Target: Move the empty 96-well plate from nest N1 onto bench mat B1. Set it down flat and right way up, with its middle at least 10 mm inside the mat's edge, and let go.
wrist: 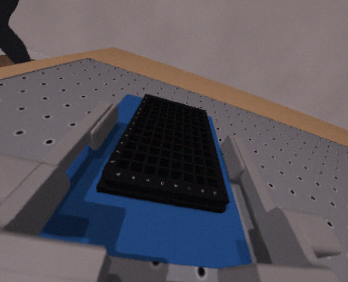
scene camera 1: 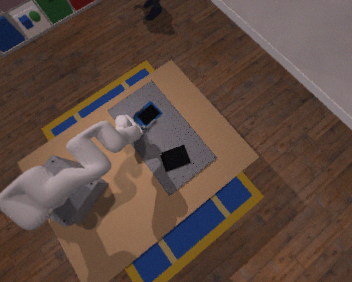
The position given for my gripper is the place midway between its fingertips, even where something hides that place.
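I see a blue bench mat [wrist: 131, 228], and I see a black 96-well plate [wrist: 167, 154] too. My own gripper [wrist: 174, 126] is also there for me to see.
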